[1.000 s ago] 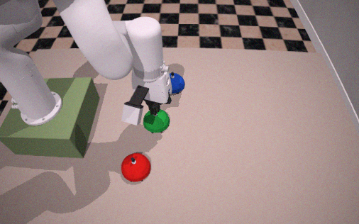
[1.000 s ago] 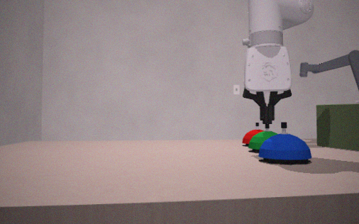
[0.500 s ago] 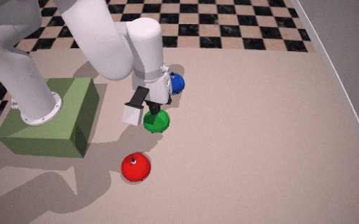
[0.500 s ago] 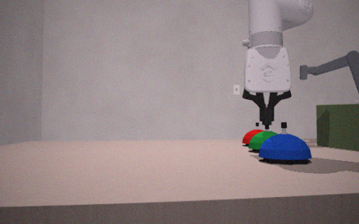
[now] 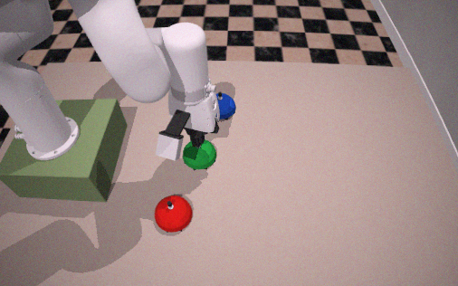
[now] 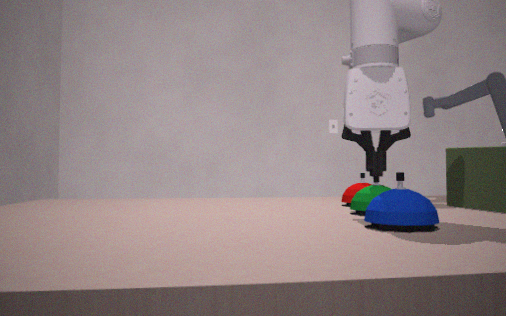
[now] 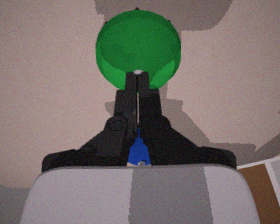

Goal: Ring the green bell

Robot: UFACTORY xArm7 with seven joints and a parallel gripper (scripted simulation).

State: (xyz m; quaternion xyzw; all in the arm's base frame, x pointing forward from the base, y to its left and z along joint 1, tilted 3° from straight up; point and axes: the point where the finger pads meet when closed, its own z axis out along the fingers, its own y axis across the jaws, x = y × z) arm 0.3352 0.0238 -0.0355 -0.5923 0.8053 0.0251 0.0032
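My hand is 4 cm above the green bell. The rest, counted from my hand: red bell (5 cm behind, 16 cm to the right, 4 cm below); blue bell (5 cm ahead, 16 cm to the left, 4 cm below).
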